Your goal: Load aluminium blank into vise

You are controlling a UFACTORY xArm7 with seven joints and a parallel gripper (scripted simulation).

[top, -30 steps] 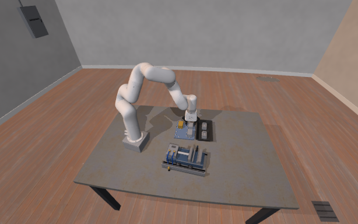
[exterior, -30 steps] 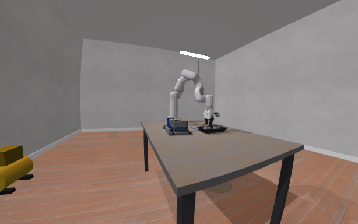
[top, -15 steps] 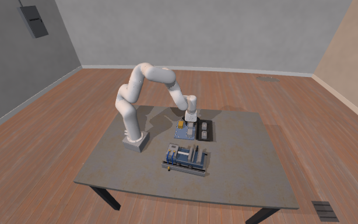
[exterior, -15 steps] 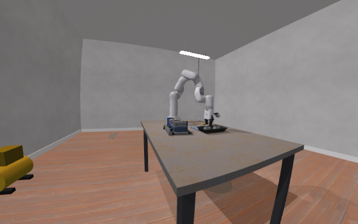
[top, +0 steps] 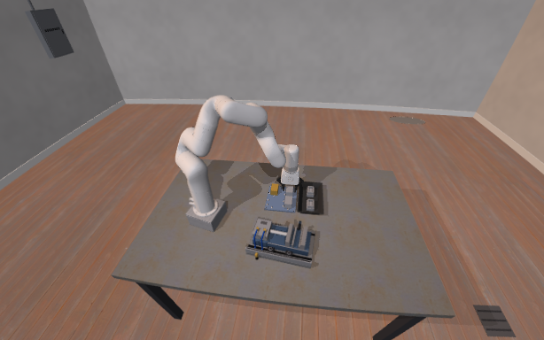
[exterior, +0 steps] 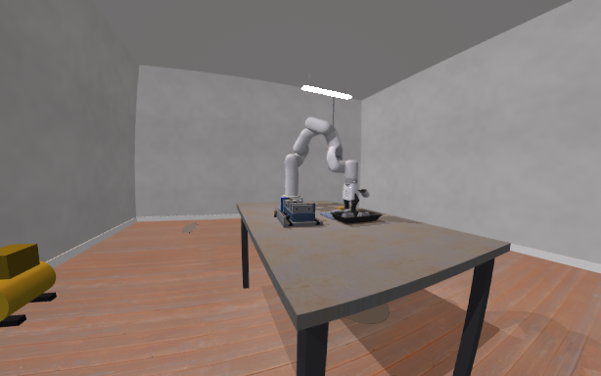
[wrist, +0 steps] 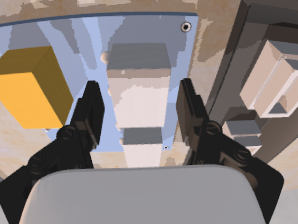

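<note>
Right now the brass blank is 90 mm behind my hand, 20 mm below it and 10 mm to the right of it. From my hand the other things lie so: white piston rod: 330 mm to the right, 30 mm above; vise: 330 mm to the right, 20 mm ahead, 10 mm below.
</note>
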